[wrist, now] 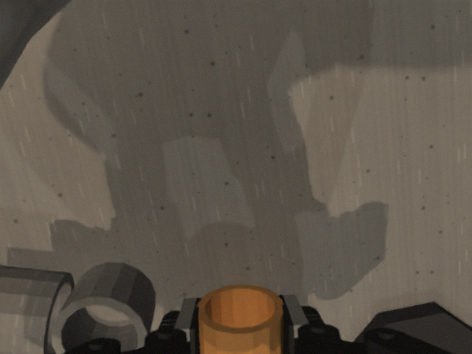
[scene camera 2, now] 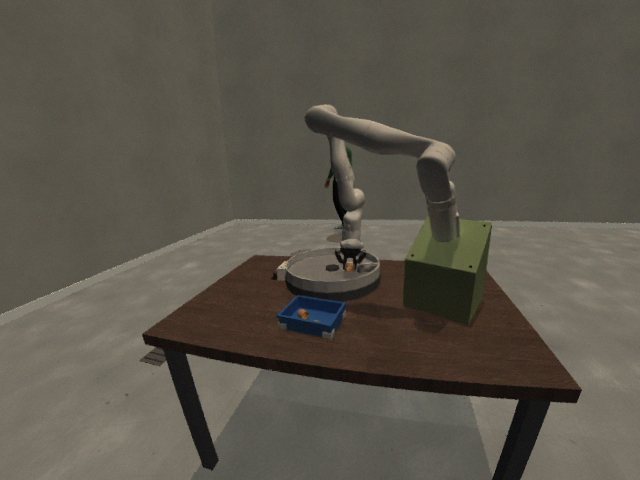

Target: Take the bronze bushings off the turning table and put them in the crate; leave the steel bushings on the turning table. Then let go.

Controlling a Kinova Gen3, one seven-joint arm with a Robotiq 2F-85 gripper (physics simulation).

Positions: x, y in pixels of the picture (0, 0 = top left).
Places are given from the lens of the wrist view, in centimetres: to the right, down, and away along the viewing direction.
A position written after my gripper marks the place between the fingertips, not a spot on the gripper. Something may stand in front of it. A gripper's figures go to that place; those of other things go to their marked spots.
my gripper (wrist: 240, 320): 0, 6, 16
grey turning table (wrist: 316, 155): 3, -1, 15
